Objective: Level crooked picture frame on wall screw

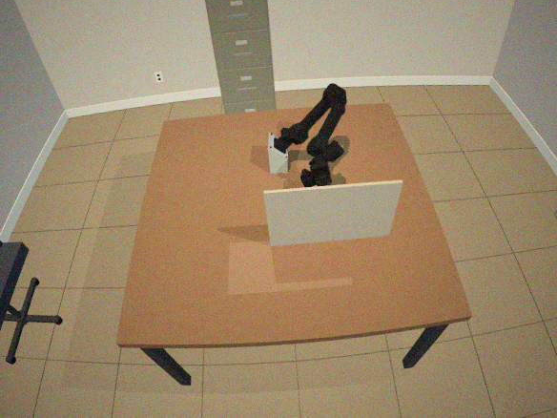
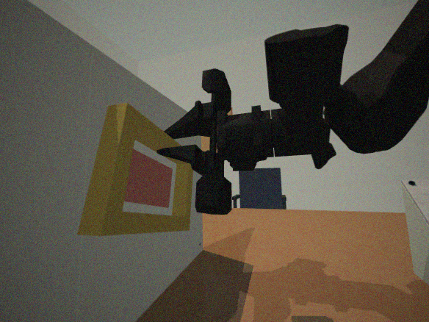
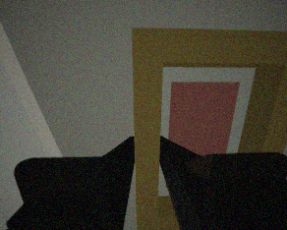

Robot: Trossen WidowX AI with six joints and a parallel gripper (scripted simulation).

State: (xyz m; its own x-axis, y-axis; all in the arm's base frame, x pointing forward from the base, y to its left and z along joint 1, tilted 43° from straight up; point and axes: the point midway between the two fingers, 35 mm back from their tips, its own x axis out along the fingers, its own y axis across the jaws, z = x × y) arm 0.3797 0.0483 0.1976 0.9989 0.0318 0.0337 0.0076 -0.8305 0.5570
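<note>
My gripper tip is 2 cm to the right of the picture frame and 5 cm above it. From my gripper tip the other things lie so: grey wall panel 1 cm ahead, 2 cm to the left, 6 cm below.
</note>
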